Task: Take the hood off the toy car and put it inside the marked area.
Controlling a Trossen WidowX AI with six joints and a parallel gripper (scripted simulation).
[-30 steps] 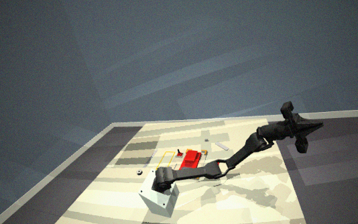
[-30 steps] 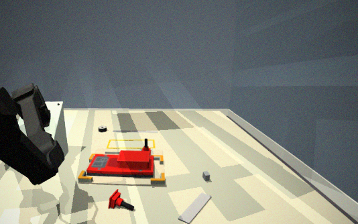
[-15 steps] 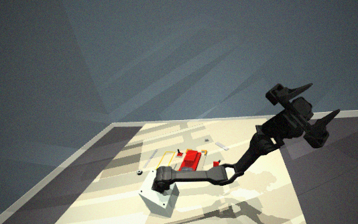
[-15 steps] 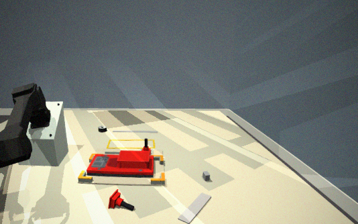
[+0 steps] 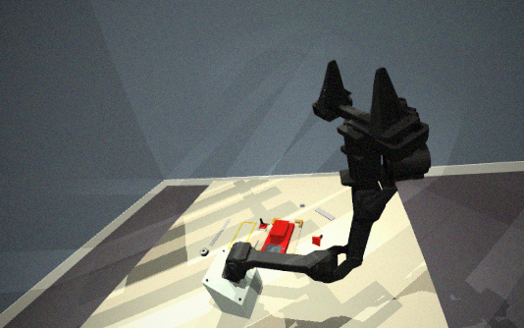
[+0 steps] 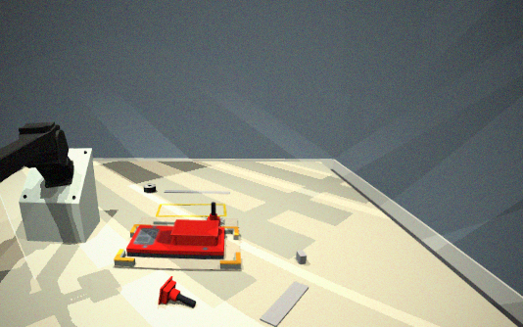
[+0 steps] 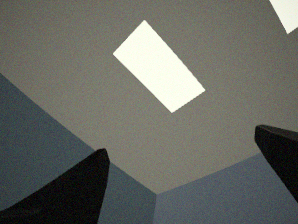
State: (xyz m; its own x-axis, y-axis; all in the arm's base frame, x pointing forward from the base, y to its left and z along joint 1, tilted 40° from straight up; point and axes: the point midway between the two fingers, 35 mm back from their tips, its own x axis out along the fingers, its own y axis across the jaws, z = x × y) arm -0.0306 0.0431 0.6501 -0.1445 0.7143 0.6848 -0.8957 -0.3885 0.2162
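Right now the hood is 410 mm ahead of my gripper tip, 260 mm to the left of it and 660 mm below it. Round my gripper tip: grey strip: 530 mm ahead, 50 mm to the left, 700 mm below; then black ring: 300 mm ahead, 630 mm to the left, 690 mm below.
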